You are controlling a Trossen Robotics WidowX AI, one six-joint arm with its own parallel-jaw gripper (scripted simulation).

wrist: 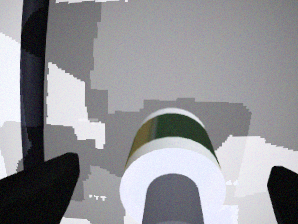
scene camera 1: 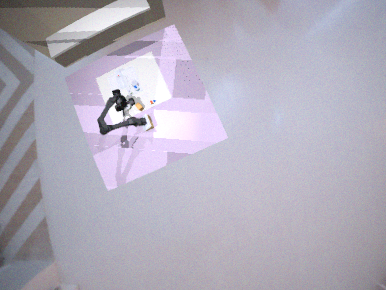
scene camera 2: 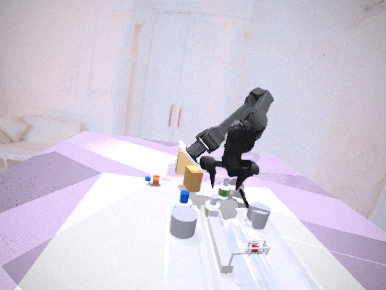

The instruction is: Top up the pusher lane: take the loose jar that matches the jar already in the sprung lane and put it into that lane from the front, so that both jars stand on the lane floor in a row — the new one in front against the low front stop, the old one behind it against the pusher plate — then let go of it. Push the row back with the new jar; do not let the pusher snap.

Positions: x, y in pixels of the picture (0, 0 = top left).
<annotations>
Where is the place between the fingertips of my gripper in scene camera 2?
224, 189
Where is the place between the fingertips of my gripper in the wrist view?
174, 171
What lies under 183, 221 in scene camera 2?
A grey cup.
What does my gripper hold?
Nothing.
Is my gripper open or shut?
Open.
</annotations>
